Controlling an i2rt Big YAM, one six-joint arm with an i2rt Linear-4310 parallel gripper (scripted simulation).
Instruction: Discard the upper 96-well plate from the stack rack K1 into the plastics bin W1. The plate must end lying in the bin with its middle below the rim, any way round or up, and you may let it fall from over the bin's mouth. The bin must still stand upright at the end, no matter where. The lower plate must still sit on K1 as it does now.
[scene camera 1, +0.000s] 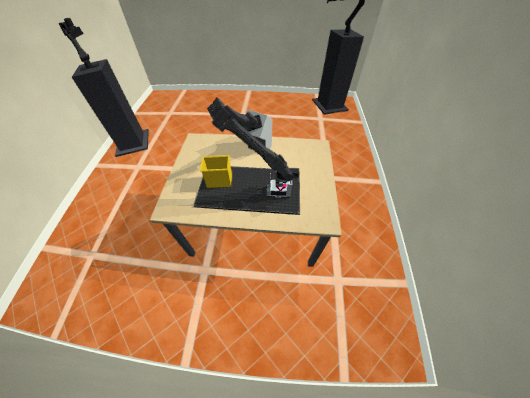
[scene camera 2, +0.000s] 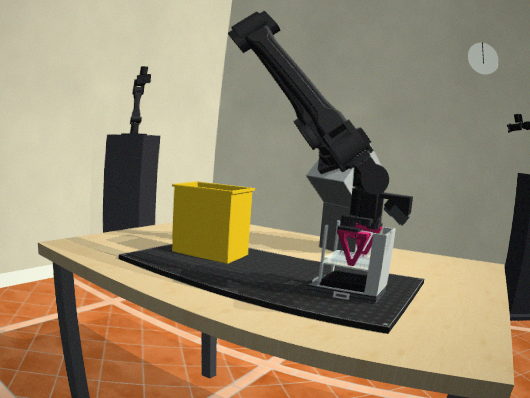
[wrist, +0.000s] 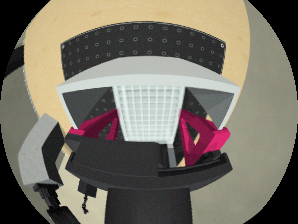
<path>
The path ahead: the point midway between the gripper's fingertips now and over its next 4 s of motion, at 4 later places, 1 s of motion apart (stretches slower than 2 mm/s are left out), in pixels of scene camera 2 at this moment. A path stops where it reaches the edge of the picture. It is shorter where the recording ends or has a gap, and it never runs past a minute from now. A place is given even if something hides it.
The gripper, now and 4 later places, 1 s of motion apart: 356, 261; 359, 241; 363, 220; 365, 199; 366, 192
</path>
